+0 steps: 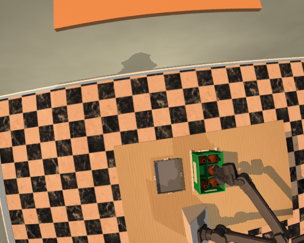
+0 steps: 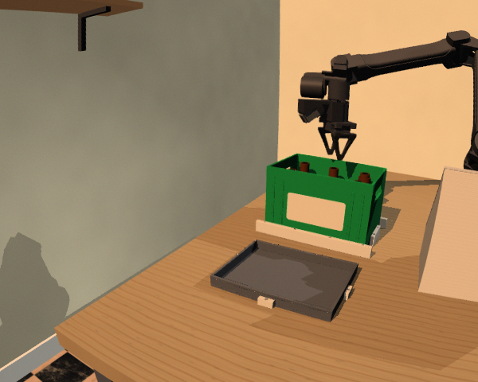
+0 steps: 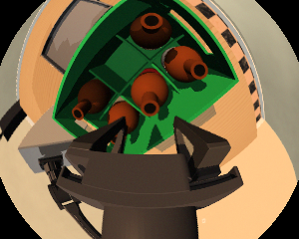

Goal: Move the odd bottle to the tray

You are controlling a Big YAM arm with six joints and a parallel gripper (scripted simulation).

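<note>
Now: hand 12 cm above the green crate and 4 cm to the right of it. Round my hand: dark grey tray 32 cm to the left, 19 cm below, 1 cm ahead.
</note>
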